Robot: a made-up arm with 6 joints.
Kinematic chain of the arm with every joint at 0, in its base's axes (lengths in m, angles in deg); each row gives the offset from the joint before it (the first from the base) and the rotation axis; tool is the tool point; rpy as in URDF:
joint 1: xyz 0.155 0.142 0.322 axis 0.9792 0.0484 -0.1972
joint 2: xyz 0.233 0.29 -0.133 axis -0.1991 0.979 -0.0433
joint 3: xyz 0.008 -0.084 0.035 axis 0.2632 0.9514 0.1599
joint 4: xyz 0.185 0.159 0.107 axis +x
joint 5: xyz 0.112 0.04 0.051 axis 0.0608 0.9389 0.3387
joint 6: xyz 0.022 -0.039 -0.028 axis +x
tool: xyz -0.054 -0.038 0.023 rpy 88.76 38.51 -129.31
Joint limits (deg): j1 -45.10..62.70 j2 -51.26..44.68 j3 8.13..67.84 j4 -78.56..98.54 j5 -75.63..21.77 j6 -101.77..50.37
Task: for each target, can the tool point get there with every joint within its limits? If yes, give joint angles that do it. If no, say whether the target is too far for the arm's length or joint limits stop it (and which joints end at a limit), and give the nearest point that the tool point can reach.
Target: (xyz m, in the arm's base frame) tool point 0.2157 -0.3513 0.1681
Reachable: no: joint limits stop it (at a limit: joint 1, joint 2, joint 3, joint 4, joint 5) | nearest point 0.4318 0.1472 -0.1832 | short by 0.647 m
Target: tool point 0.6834 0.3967 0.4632
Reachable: yes | joints 36.78 -35.44 59.22 72.82 -3.53 -63.91
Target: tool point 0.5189 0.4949 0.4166
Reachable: yes | joints -9.47 -42.33 19.69 21.36 -27.11 -37.81
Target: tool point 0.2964 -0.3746 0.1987
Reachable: no: joint limits stop it (at a limit: joint 1, joint 2, joint 3, joint 5) | nearest point 0.5032 0.0498 0.5962 | short by 0.617 m
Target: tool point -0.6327 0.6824 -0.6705
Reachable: no: too far | nearest point 0.4167 0.3883 -0.1945 | short by 1.189 m
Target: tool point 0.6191 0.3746 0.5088
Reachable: yes | joints 28.13 -42.23 29.40 51.96 -0.34 38.84
